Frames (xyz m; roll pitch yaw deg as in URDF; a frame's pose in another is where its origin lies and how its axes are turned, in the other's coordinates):
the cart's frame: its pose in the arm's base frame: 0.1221 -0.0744 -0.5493 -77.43 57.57 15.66
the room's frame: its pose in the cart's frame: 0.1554 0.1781 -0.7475 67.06 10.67 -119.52
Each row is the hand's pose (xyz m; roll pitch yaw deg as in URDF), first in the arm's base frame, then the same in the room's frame.
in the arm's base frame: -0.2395 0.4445 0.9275 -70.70 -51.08 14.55
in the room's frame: 1.0172 1.1604 1.5737 -44.25 1.17 24.21
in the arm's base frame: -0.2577 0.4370 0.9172 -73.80 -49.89 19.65
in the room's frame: 1.0014 1.1464 1.5807 -43.36 0.67 27.62
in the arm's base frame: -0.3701 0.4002 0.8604 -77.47 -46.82 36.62
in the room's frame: 0.9074 1.0695 1.6301 -34.59 -3.62 38.47
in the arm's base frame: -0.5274 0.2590 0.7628 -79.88 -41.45 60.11
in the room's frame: 0.7823 0.8765 1.6666 -22.71 -13.17 53.46
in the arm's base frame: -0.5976 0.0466 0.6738 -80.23 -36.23 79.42
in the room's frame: 0.7248 0.6473 1.6203 -14.83 -23.90 65.82
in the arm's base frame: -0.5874 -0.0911 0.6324 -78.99 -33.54 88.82
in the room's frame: 0.7286 0.5190 1.5548 -11.01 -29.93 72.01
